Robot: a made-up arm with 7 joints.
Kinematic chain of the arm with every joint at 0, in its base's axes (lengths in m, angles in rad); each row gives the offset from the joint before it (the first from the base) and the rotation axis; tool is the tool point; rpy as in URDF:
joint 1: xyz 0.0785 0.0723 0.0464 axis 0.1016 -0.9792 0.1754
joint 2: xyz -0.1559 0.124 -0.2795 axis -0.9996 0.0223 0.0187
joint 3: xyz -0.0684 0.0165 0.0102 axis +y
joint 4: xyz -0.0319 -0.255 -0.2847 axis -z
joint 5: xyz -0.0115 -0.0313 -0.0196 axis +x
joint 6: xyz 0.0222 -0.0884 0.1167 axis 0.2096 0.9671 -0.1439
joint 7: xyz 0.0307 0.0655 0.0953 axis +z
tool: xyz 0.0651 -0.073 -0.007 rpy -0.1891 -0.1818 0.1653
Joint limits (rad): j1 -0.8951..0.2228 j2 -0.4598..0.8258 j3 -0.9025..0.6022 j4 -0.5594..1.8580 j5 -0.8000..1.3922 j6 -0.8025..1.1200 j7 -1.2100..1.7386
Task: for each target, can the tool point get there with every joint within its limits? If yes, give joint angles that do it. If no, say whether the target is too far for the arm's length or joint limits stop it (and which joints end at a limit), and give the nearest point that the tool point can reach.
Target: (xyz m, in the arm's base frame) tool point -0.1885 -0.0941 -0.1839
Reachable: yes | joints 0.1374 0.4131 0.1237 1.6435 -0.3023 -0.4591 0.0321
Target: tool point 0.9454 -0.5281 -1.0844
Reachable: no: too far | nearest point 0.3137 -0.1249 -0.6331 | short by 0.875 m
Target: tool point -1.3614 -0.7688 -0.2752
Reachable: no: too far | nearest point -0.7164 -0.2008 -0.1593 | short by 0.867 m
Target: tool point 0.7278 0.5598 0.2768
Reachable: no: joint limits stop it (at a limit: joint 1, joint 2, joint 3, joint 4, joint 5) | nearest point 0.2616 -0.0161 -0.0067 | short by 0.793 m
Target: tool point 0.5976 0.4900 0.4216
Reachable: no: joint limits stop it (at a limit: joint 1, joint 2, joint 3, joint 4) | nearest point 0.2417 -0.0199 0.0223 | short by 0.739 m
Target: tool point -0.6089 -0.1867 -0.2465
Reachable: yes | joints -0.4350 0.1030 0.1162 1.6025 1.1662 0.7198 0.1078
